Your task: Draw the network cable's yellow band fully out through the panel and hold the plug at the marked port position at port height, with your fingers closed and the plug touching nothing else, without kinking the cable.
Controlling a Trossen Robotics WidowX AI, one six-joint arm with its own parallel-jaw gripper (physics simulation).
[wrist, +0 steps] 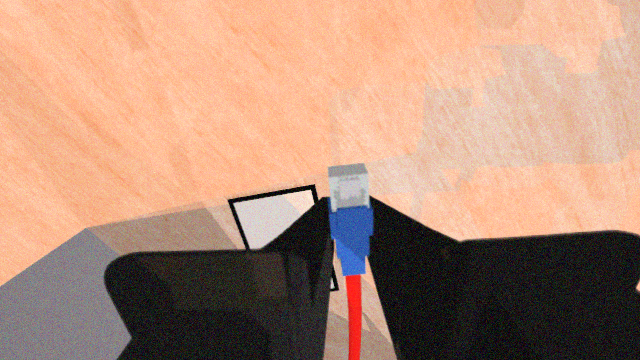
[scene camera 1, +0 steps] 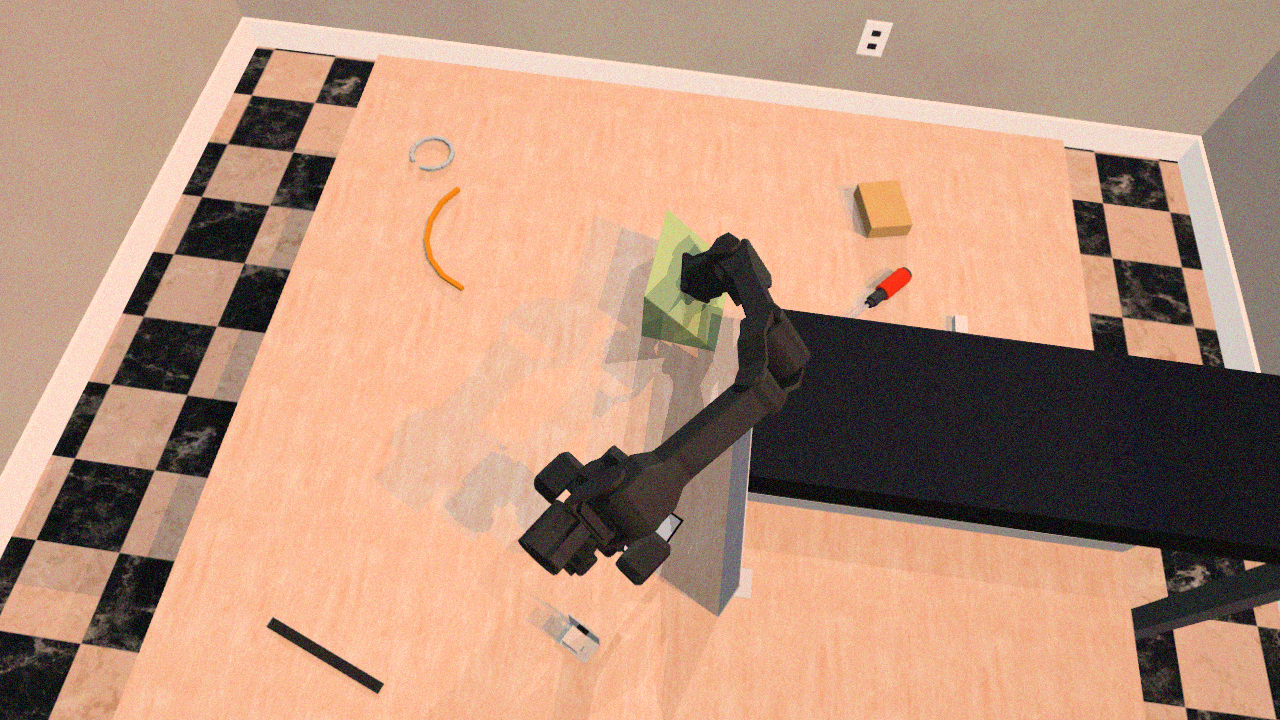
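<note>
The wrist view has my gripper in it. I can see my gripper along with a red screwdriver, and there's a tan box and a grey panel here as well.
</note>
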